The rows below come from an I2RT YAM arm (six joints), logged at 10 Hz.
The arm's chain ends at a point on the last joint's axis. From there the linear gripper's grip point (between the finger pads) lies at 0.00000 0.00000 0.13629 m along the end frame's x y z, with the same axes.
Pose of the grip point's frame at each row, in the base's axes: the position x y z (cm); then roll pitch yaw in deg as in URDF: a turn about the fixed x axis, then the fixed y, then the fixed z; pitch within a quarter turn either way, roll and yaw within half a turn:
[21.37, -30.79, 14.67, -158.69, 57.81, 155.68]
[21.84, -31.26, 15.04, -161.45, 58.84, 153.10]
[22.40, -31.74, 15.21, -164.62, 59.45, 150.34]
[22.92, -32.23, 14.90, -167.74, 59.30, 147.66]
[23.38, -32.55, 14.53, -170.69, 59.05, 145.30]
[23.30, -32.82, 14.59, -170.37, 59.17, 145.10]
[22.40, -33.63, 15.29, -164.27, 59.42, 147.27]
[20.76, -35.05, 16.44, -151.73, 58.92, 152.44]
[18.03, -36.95, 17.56, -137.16, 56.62, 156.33]
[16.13, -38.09, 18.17, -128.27, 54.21, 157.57]
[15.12, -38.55, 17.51, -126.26, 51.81, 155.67]
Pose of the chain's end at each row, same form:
[13.62, -21.85, 21.43, -158.69, 57.81, 155.68]
[13.94, -22.39, 21.73, -161.45, 58.84, 153.10]
[14.35, -23.00, 21.89, -164.62, 59.45, 150.34]
[14.79, -23.66, 21.70, -167.74, 59.30, 147.66]
[15.15, -24.17, 21.45, -170.69, 59.05, 145.30]
[15.14, -24.35, 21.48, -170.37, 59.17, 145.10]
[14.90, -24.42, 21.96, -164.27, 59.42, 147.27]
[14.63, -24.57, 22.64, -151.73, 58.92, 152.44]
[14.11, -25.11, 23.06, -137.16, 56.62, 156.33]
[13.88, -25.59, 23.11, -128.27, 54.21, 157.57]
[13.87, -25.93, 22.49, -126.26, 51.81, 155.67]

